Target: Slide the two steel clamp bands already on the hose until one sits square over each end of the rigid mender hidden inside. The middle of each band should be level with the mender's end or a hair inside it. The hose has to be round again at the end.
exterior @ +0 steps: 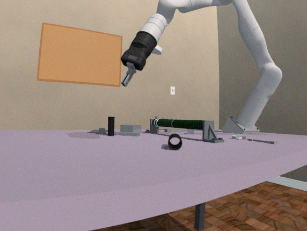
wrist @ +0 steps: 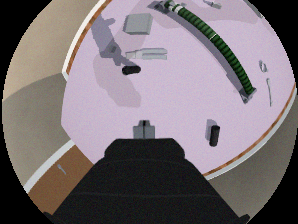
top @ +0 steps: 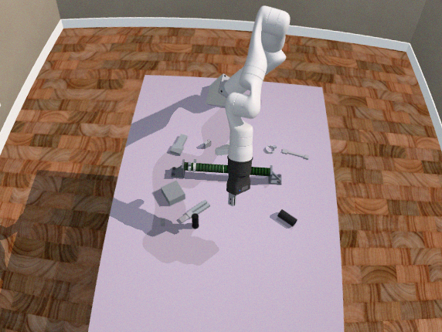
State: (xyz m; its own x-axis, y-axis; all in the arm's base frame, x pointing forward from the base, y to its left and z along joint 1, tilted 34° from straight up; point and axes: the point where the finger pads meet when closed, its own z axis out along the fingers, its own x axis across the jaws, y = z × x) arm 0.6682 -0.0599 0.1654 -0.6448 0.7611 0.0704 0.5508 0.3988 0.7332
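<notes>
My hand is 110 mm past the grey block, 230 mm to the left of it and 170 mm above it. From my hand the other things lie so: black cylinder (10 mm ahead, 130 mm to the right, 160 mm below); then flat wrench (370 mm behind, 250 mm to the left, 190 mm below).
</notes>
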